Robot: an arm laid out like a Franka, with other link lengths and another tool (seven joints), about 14 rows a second.
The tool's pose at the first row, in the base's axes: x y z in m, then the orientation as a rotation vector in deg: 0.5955, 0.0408, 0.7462, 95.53, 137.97, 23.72
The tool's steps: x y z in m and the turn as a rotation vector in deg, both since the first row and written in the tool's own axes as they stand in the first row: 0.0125, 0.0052, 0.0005, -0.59, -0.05, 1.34; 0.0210, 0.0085, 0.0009, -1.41, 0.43, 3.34; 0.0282, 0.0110, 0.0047, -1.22, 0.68, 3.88; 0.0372, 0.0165, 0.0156, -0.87, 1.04, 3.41; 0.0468, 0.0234, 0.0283, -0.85, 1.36, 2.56; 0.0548, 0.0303, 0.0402, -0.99, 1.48, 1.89; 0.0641, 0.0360, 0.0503, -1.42, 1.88, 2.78; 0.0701, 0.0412, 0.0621, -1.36, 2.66, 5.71; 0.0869, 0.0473, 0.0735, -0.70, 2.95, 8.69
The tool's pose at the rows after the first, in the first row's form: 0.5958, 0.0543, 0.7475, 96.97, 136.58, 24.55; 0.5959, 0.0634, 0.7483, 99.24, 134.90, 26.22; 0.5967, 0.0714, 0.7456, 100.04, 134.77, 26.32; 0.6017, 0.0830, 0.7372, 99.68, 135.60, 26.20; 0.6083, 0.0958, 0.7275, 98.68, 136.49, 26.35; 0.6152, 0.1070, 0.7186, 97.80, 136.99, 26.52; 0.6200, 0.1189, 0.7110, 98.81, 136.33, 27.52; 0.6261, 0.1277, 0.7017, 102.68, 134.60, 28.64; 0.6291, 0.1468, 0.6930, 106.75, 132.76, 28.60
